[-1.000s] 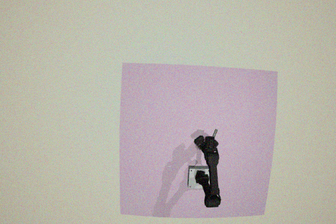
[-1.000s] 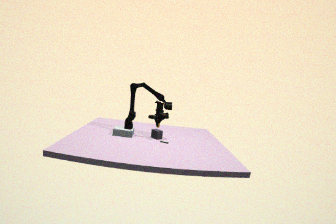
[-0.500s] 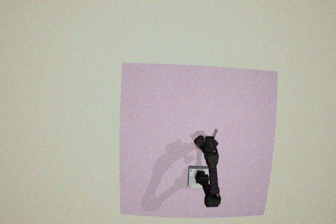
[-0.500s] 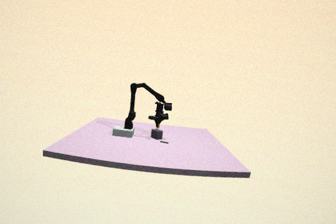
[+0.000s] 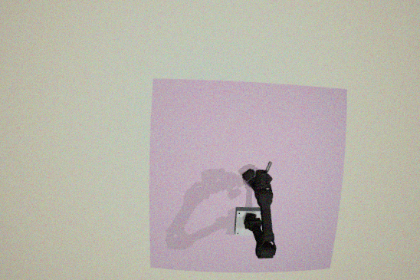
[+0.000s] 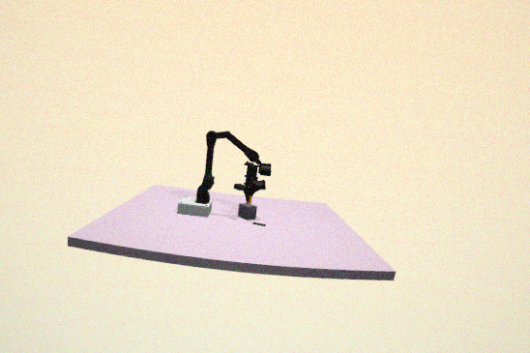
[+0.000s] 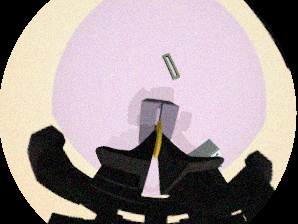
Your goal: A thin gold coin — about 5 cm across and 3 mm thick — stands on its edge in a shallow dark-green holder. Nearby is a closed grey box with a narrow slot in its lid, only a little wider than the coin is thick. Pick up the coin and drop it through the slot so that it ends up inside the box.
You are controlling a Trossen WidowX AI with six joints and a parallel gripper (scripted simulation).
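My gripper tip is now 1 cm below the gold coin.
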